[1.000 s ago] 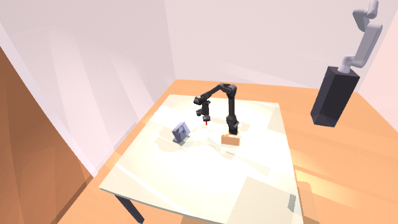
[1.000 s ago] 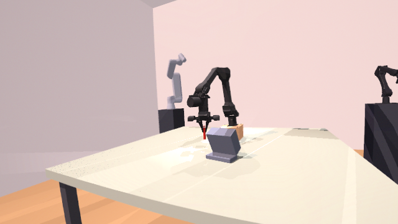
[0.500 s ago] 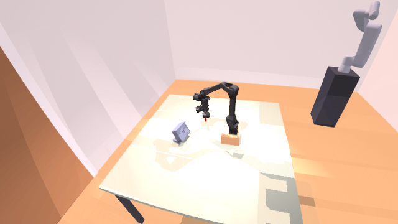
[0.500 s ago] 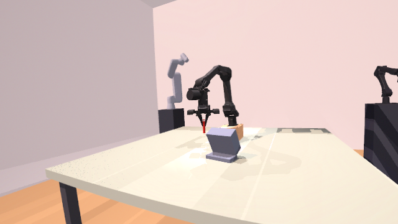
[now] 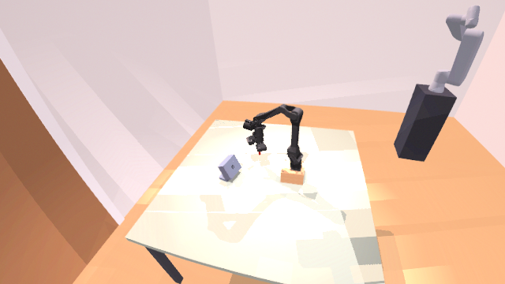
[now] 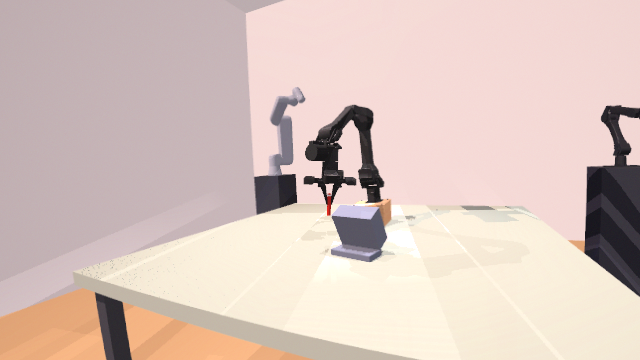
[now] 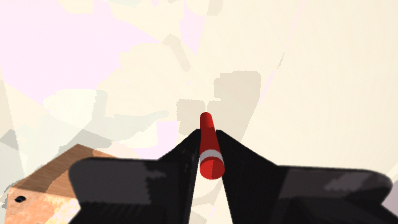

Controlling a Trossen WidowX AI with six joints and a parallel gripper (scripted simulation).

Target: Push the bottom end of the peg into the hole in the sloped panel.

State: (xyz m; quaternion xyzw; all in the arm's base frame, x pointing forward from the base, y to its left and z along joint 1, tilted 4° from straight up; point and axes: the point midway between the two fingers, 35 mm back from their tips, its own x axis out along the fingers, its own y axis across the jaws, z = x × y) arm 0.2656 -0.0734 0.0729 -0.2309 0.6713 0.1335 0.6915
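Now: the grey-blue sloped panel 15 cm ahead of my gripper tip, 18 cm to the left of it and 4 cm below it. The rest, counted from my gripper tip: red peg (2 cm above).
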